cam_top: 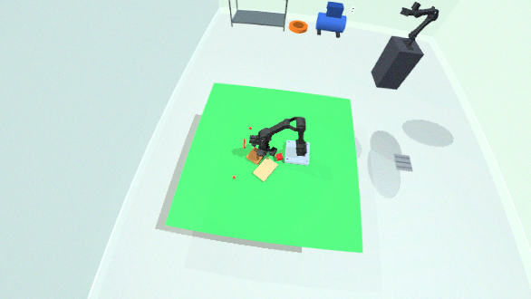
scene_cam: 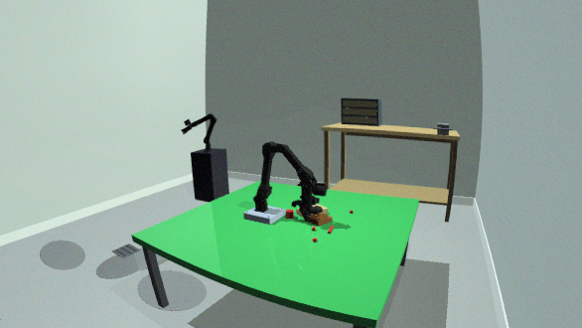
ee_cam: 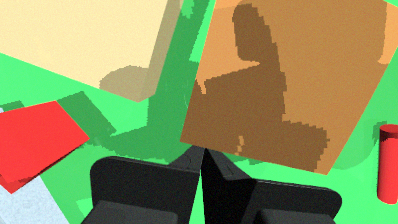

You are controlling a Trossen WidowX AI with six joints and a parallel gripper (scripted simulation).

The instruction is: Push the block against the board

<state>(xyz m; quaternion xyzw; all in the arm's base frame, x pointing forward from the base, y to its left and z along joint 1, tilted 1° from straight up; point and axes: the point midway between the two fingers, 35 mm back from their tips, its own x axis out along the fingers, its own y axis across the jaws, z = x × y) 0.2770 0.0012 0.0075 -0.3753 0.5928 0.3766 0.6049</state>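
The square block is 60 mm ahead of my gripper tip, 40 mm to the left of it and 10 mm above it. Also, from my gripper tip: red cube (120 mm behind, 40 mm to the left, 10 mm above); then board (140 mm to the left, 20 mm behind, 10 mm above).
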